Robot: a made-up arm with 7 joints.
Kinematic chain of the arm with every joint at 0, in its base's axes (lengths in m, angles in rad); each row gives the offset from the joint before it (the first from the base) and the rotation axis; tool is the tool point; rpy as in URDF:
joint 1: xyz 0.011 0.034 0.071 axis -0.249 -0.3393 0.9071
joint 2: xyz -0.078 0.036 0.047 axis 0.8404 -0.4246 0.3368
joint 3: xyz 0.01 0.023 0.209 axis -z
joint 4: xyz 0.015 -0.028 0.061 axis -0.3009 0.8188 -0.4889
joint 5: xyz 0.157 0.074 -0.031 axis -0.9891 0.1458 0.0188
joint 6: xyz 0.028 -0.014 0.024 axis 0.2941 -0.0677 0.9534
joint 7: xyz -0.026 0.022 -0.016 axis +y
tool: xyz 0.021 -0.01 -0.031 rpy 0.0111 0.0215 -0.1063
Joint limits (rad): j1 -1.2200..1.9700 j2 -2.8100..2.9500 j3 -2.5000..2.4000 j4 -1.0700..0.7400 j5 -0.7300..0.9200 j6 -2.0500..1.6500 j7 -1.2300..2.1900
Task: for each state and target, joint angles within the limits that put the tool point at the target. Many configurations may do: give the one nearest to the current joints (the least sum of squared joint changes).
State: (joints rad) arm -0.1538 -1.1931 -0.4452 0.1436 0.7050 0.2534 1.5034
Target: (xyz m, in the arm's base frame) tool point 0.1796 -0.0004 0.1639
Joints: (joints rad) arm -0.7318 -0.9751 0.0347 0.5439 0.6791 0.3426 1.3642
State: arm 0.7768 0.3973 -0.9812 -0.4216 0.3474 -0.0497 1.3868
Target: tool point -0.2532 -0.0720 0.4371
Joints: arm 0.7041 0.6324 -0.9446 -1.0700 0.2297 -0.2639 0.8334
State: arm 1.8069 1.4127 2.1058 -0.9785 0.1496 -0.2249 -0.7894
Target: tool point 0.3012 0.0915 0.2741
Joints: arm 1.8718 1.6634 2.1365 -0.8187 0.1494 -0.2283 -0.7606
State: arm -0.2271 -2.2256 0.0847 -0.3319 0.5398 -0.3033 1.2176
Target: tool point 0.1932 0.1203 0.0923
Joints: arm 0.2284 -1.8373 0.3919 -0.0255 0.5875 -0.2390 1.2069
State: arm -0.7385 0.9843 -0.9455 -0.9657 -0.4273 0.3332 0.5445
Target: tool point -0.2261 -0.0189 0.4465
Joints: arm -0.7168 1.1322 -0.9579 -0.8699 -0.4042 0.3478 0.6251
